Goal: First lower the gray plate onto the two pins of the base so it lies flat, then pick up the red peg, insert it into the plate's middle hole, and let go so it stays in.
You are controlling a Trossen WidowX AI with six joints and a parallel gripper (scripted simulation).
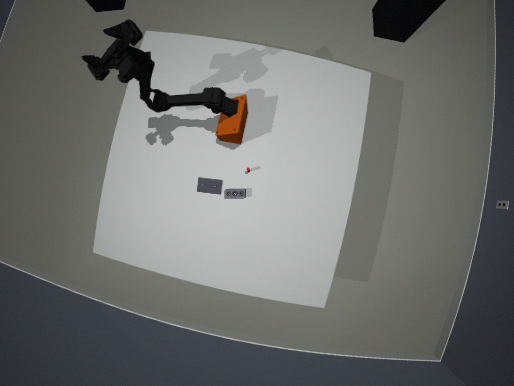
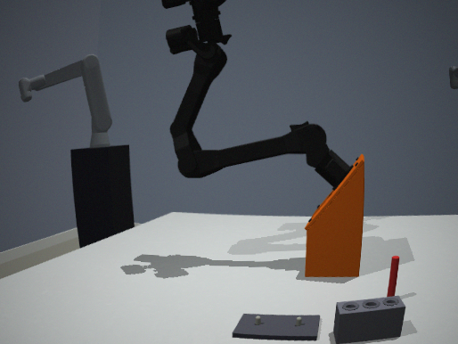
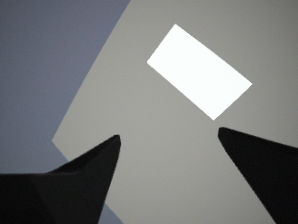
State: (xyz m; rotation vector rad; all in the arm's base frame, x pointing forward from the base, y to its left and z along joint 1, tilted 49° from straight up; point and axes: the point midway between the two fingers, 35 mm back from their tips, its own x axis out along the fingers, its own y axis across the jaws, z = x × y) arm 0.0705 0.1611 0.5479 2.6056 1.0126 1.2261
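Right now the gray plate is 350 mm ahead of my gripper tip, 330 mm to the left of it and 660 mm below it. The rest, counted from my gripper tip: red peg (230 mm ahead, 390 mm to the left, 660 mm below); then base (320 mm ahead, 200 mm to the left, 690 mm below).
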